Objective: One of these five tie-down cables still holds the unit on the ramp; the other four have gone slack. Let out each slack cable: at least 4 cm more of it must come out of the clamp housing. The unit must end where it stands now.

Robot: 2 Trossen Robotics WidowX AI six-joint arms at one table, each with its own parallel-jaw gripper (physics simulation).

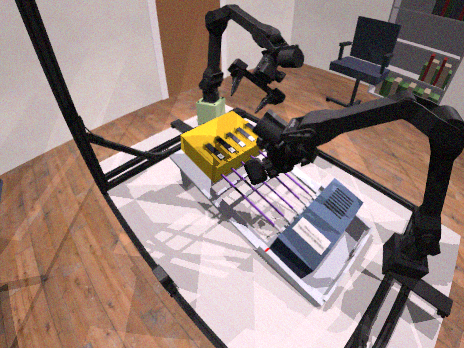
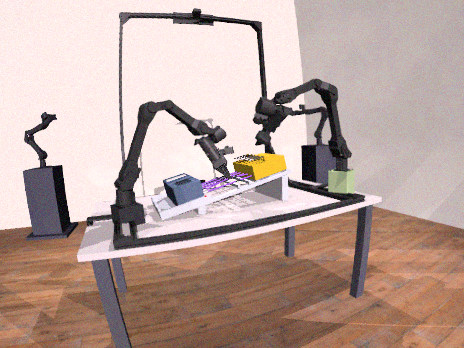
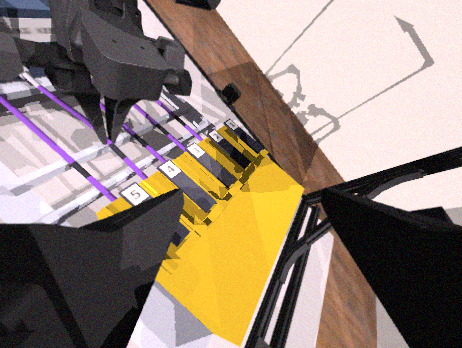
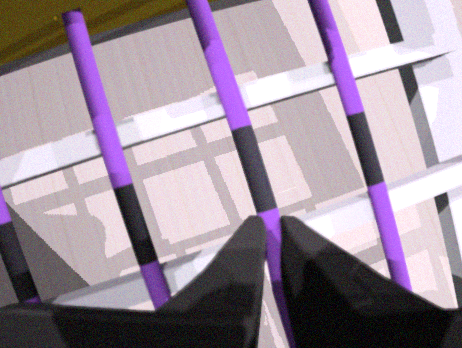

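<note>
The blue unit (image 1: 327,215) (image 2: 182,190) sits low on the white ramp (image 1: 298,280). Purple cables with black bands run from it to the yellow clamp housing (image 1: 210,134) (image 2: 272,162) (image 3: 240,240), whose dark levers are numbered 1 to 5. My right gripper (image 2: 227,176) (image 3: 107,142) (image 4: 270,229) is shut on cable 4 (image 3: 132,167) (image 4: 215,65), just below its black band. Cable 5 (image 3: 50,145) (image 4: 390,225) runs beside it, apart from the fingers. My left gripper (image 1: 246,102) (image 3: 251,195) is open and empty above the housing; its finger partly hides lever 5.
White crossbars (image 4: 175,120) of the ramp pass beneath the cables. A red mark (image 1: 267,249) is on the ramp edge beside the unit. A pale green block (image 1: 210,111) (image 2: 341,181) is under the left arm's base. A black frame (image 2: 240,227) runs around the table.
</note>
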